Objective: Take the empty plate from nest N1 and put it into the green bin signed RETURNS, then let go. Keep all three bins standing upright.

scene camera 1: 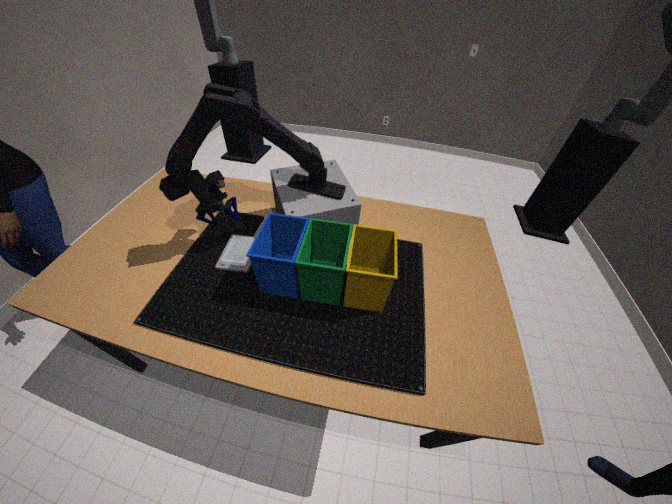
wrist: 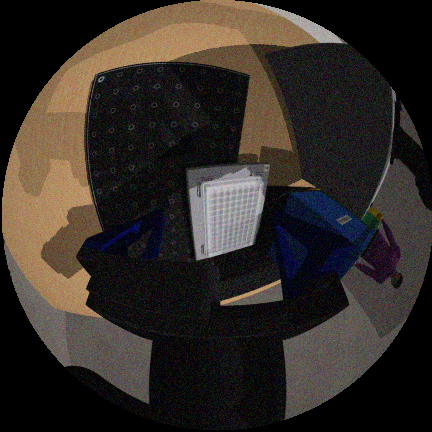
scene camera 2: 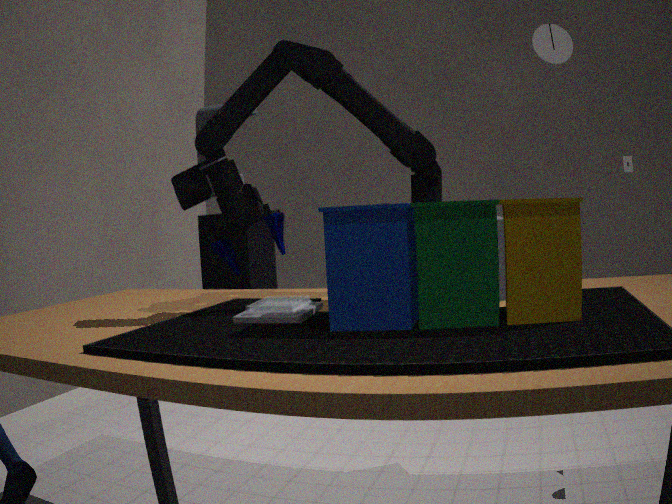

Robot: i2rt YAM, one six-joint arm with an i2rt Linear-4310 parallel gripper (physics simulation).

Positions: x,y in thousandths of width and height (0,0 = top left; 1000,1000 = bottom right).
Labels:
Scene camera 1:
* my gripper: 339,441
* blue bin: 407,501
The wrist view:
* my gripper: 501,497
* blue bin: 728,480
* gridded plate: 534,478
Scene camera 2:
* my gripper: 389,525
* blue bin: 553,519
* gridded plate: 404,606

